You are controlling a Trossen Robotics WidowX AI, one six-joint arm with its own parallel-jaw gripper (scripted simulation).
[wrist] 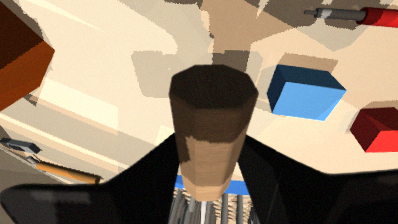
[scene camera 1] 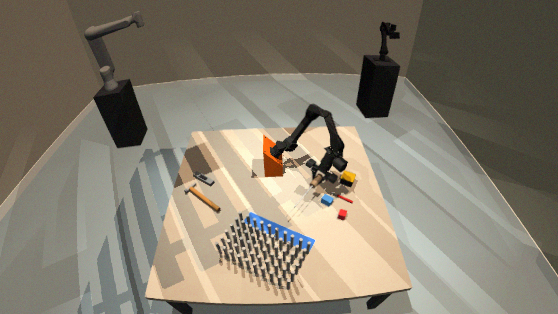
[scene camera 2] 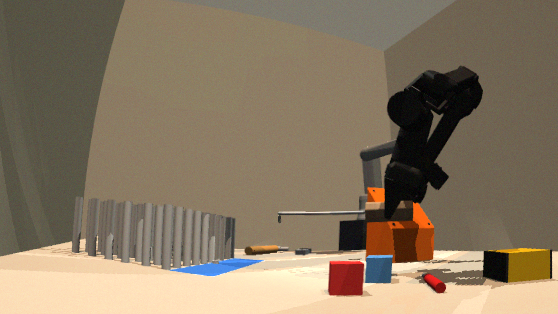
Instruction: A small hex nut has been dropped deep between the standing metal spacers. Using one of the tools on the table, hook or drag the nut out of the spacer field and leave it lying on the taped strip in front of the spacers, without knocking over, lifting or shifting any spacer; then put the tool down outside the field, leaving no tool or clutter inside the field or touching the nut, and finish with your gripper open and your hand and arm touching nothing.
I see my gripper (scene camera 2: 386, 217), a yellow-black block (scene camera 2: 512, 265), a red cube (scene camera 2: 345, 278), a blue cube (scene camera 2: 378, 269) and a blue taped strip (scene camera 2: 209, 269).
The blue cube is seen too in the wrist view (wrist: 300, 92). My gripper also shows in the wrist view (wrist: 206, 137). The wrist view misses the yellow-black block: it is out of frame.
